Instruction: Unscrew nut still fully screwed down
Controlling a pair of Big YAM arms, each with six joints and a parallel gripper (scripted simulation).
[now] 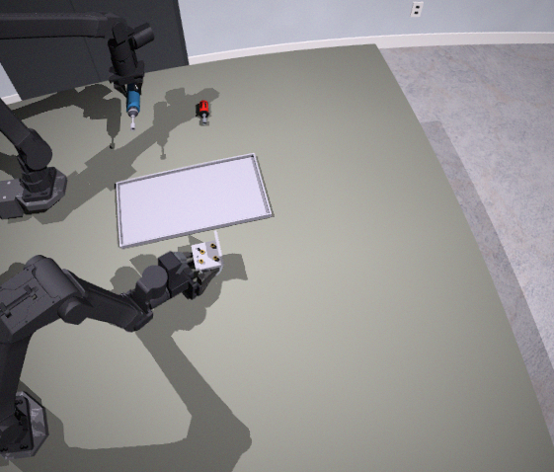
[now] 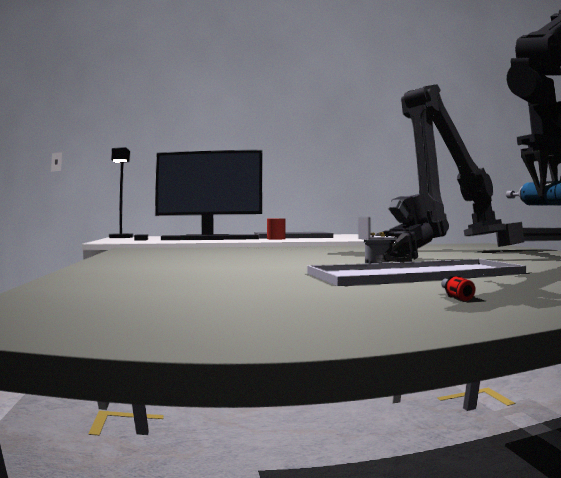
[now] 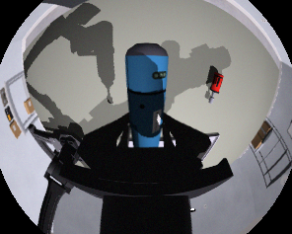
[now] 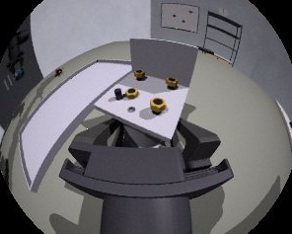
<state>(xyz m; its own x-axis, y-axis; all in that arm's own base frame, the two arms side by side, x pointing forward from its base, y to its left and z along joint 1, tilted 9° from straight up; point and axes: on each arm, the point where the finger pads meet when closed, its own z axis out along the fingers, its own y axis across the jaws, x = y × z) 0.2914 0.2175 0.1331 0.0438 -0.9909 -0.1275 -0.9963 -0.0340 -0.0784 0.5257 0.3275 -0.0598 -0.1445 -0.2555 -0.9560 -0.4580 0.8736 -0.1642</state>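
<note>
Right now my right hand is 50 mm below the bracket. The rest, counted from my right hand: socket tip 180 mm behind, 390 mm to the left, 130 mm above; short red-handled tool 10 mm ahead, 540 mm to the left, 10 mm below; shallow white tray 50 mm behind, 210 mm to the left, 20 mm below.
</note>
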